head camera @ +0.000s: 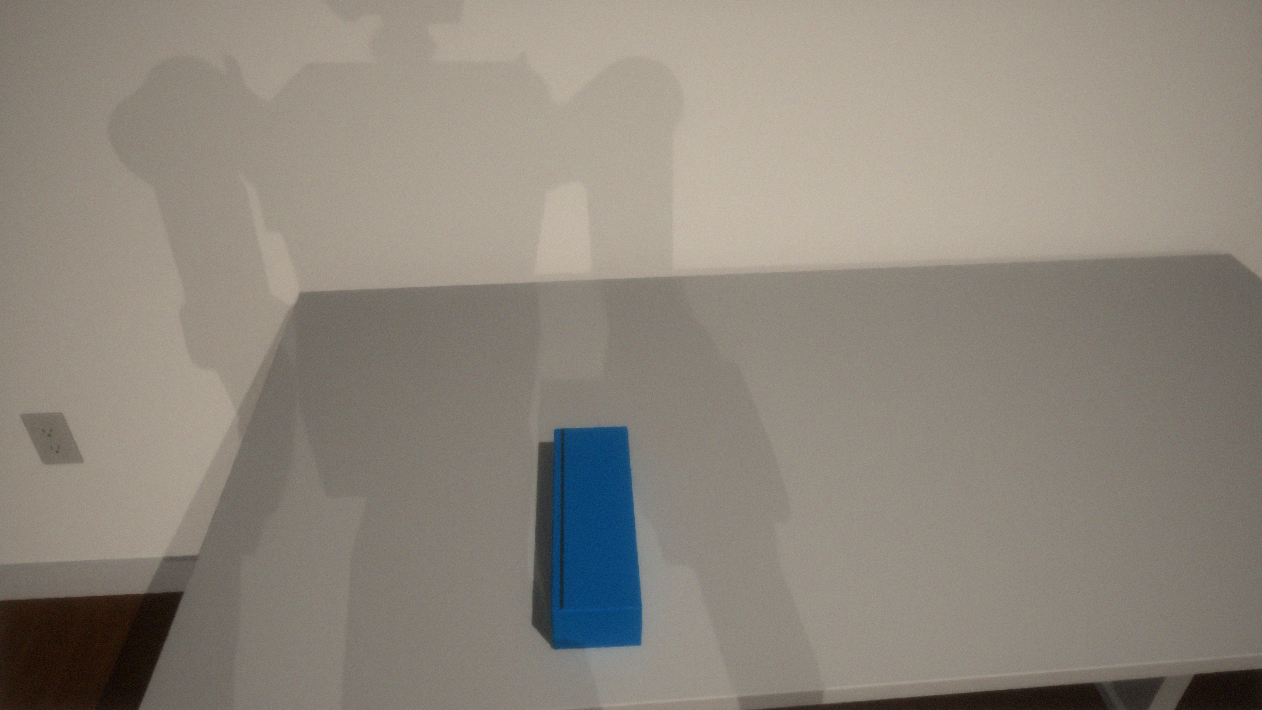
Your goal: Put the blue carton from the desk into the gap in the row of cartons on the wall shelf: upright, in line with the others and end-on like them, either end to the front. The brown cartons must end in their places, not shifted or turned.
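The blue carton [596,521] lies on the grey desk [953,476], near its front edge and left of the desk's middle. Its long side runs from front to back, with one end face toward me. A thin dark line runs along the left of its top face. The wall shelf and the brown cartons do not show in the head camera view. Neither my left gripper nor my right gripper is in view; the shadow of my body and arms falls on the wall and the desk.
The desk's back edge stands along the pale wall [882,123]. A wall outlet [52,438] is left of the desk. A strip of dark wooden floor [61,649] shows at the lower left. Part of a desk leg [1171,693] shows below the front edge at the lower right.
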